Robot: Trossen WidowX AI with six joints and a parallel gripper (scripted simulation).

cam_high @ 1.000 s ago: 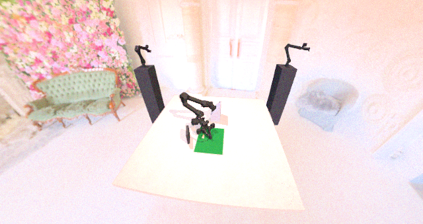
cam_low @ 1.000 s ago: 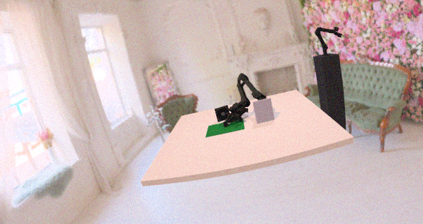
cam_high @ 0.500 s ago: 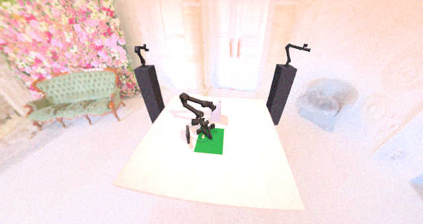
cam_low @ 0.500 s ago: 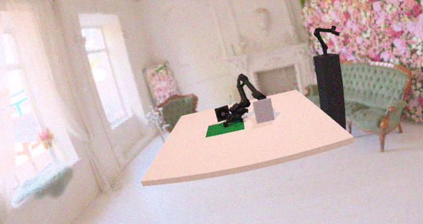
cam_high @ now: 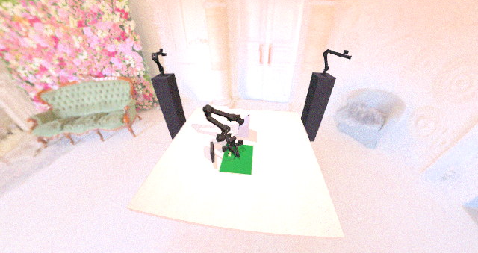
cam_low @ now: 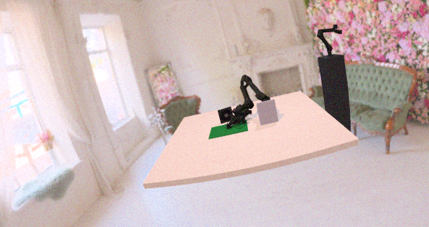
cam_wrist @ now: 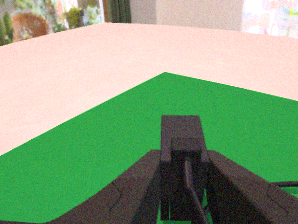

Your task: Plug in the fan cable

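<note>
Right now my gripper tip is 10 mm above the dark fan plug. The rest, counted from my gripper tip: green board 10 mm ahead, 50 mm below; then black fan 10 mm ahead, 190 mm to the right, 20 mm above.
</note>
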